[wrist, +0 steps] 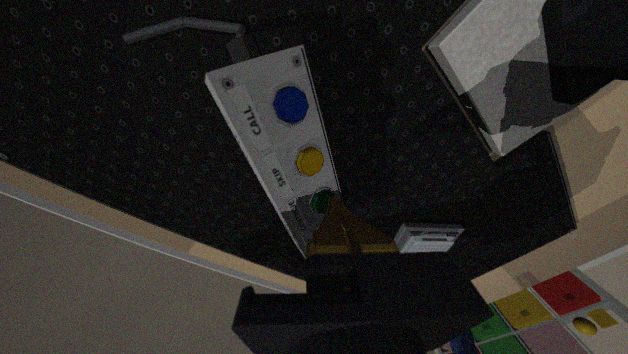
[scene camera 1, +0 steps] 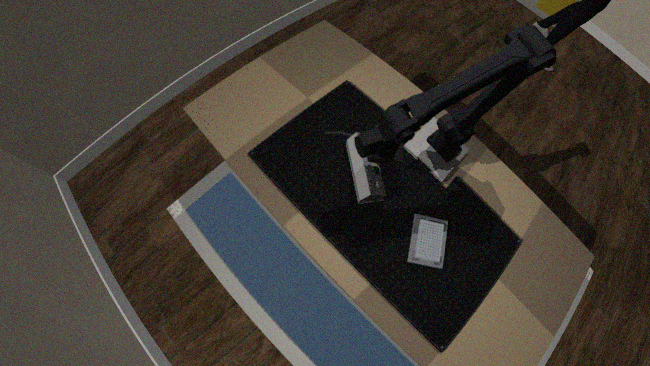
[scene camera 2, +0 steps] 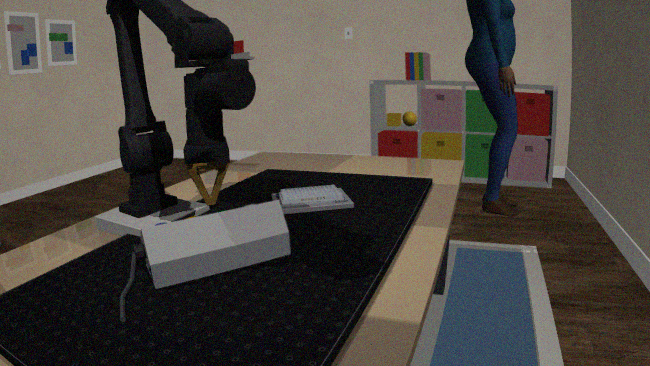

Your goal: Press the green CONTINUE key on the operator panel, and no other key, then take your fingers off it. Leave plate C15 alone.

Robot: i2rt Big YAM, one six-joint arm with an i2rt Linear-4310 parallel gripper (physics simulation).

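Seen in the pictures: gripper, fingertip midpoint: (wrist: 332, 201) (scene camera 1: 379, 164) (scene camera 2: 211, 204); arm's base, origin of the base link: (wrist: 595, 27) (scene camera 1: 443, 145) (scene camera 2: 148, 207).
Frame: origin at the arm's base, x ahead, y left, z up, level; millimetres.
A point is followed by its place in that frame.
Observation:
The operator panel (scene camera 1: 358, 172) {x 352, y -102, z 41 mm} (scene camera 2: 220, 245) {x 347, y -127, z 27 mm} (wrist: 280, 137) {x 279, y -150, z 55 mm} is a pale sloped box. In the wrist view its green CONTINUE key (wrist: 320, 201) {x 303, y -80, z 57 mm} is in shadow, partly behind the fingertips, and its label is partly hidden. The yellow SKIP key (wrist: 310, 161) {x 278, y -118, z 55 mm} and blue CALL key (wrist: 291, 105) {x 254, y -160, z 55 mm} lie further along the panel. My gripper (scene camera 2: 212, 202) {x 290, y -78, z 67 mm} (wrist: 332, 201) {x 290, y -78, z 67 mm} is shut and empty, fingers pointing down, tips at the green key's edge in the wrist view; I cannot tell whether they touch it. Plate C15 (scene camera 1: 430, 241) {x 305, y 215, z 10 mm} (scene camera 2: 315, 196) {x 330, y 184, z 11 mm} (wrist: 431, 237) {x 255, y 170, z 3 mm}, a pale well plate, lies apart from the fingers.
The black mat (scene camera 1: 310, 150) {x 409, y -280, z -15 mm} (scene camera 2: 260, 320) {x 471, y -205, z -15 mm} carries the panel and plate. My arm's pale base plate (scene camera 1: 421, 141) {x 62, y -65, z -1 mm} (scene camera 2: 117, 223) {x 21, y -103, z -1 mm} (wrist: 487, 50) {x 91, y -56, z -3 mm} stands beside the mat. A grey cable (scene camera 2: 126, 295) (wrist: 182, 22) {x 279, y -270, z -8 mm} runs from the panel's far end. A person (scene camera 2: 500, 115) stands beyond the table near a shelf unit.

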